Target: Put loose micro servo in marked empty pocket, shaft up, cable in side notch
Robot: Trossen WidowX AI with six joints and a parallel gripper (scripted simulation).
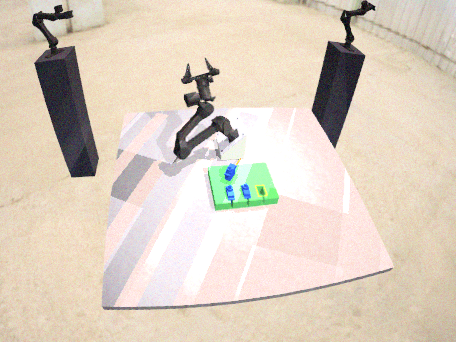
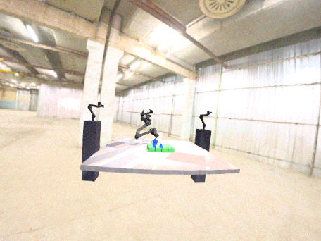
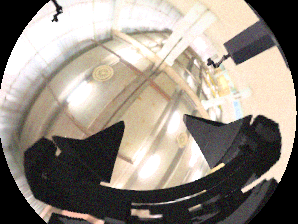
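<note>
My gripper tip is now 36 cm short of the green deck, 20 cm to the right of it and 48 cm above it.
</note>
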